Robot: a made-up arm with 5 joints.
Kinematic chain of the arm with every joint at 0, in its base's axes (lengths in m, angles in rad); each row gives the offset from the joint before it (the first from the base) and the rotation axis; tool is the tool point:
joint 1: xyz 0 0 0.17 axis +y
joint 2: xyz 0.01 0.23 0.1 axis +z
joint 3: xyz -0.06 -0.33 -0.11 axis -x
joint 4: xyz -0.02 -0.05 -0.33 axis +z
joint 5: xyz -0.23 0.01 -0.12 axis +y
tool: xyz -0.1 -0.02 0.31
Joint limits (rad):
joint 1: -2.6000..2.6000
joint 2: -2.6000..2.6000
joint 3: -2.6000..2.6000
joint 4: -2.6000..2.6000
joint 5: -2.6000..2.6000
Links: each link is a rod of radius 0.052 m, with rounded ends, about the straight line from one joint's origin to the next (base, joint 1, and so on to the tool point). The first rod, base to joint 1, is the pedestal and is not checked.
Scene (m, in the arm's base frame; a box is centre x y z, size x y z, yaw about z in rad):
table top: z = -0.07
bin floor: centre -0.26 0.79 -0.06 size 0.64 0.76 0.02 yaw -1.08
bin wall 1: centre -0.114 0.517 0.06 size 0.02 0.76 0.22 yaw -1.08
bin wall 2: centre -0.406 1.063 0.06 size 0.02 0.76 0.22 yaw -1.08
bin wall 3: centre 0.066 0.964 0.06 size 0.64 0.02 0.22 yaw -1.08
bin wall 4: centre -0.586 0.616 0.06 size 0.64 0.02 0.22 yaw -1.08
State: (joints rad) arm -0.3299 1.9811 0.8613 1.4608 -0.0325
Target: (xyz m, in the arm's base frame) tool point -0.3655 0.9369 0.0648
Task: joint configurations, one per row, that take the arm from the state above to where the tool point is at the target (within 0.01 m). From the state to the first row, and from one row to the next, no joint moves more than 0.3 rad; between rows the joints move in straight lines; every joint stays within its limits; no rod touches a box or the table.
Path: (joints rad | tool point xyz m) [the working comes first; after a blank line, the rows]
Joints at the target: -2.0694 2.6000 1.5212 2.3862 -0.7585
Straight joint move there: clear.

1: -0.6198 2.0842 0.9713 1.6150 -0.1535 | 0.3806 0.5279 0.7506
2: -0.9097 2.1874 1.0813 1.7693 -0.2745 | 0.1132 0.6432 0.8097
3: -1.1997 2.2906 1.1913 1.9235 -0.3955 | -0.1480 0.7458 0.7362
4: -1.4896 2.3937 1.3012 2.0777 -0.5165 | -0.3386 0.8301 0.5514
5: -1.7795 2.4969 1.4112 2.2320 -0.6375 | -0.4147 0.8937 0.3061
6: -2.0694 2.6000 1.5212 2.3862 -0.7585 | -0.3655 0.9369 0.0648

